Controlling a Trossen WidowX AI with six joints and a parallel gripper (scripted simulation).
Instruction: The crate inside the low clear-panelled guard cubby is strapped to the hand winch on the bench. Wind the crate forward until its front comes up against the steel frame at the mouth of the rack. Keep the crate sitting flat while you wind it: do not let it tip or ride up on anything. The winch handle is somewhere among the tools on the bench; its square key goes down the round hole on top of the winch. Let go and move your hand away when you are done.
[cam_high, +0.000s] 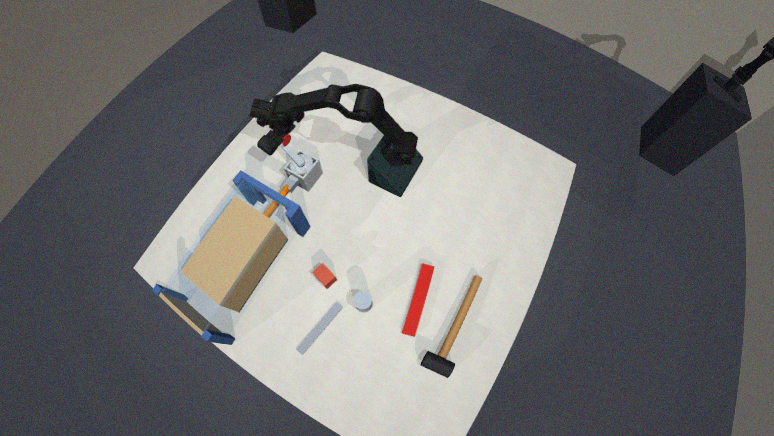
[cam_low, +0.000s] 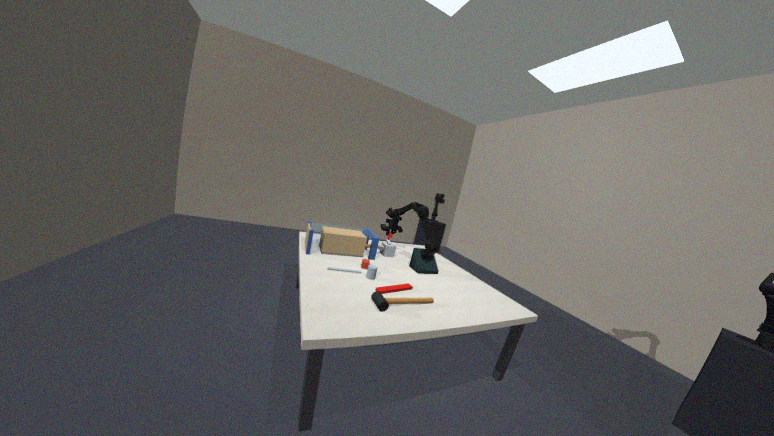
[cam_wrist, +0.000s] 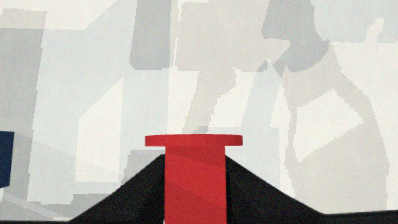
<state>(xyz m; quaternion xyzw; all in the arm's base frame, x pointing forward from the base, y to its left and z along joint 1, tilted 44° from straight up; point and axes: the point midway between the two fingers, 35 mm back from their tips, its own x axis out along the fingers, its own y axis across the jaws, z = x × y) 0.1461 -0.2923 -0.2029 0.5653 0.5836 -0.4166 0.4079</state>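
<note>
Now: the winch handle 1 cm ahead of my gripper tip, 5 cm to the left of it and 3 cm below it. From my gripper tip the other things lie so: grey winch (2 cm ahead, 10 cm to the left, 10 cm below); then blue frame post (19 cm ahead, 11 cm to the left, 2 cm below); then red knob (2 cm to the left).
</note>
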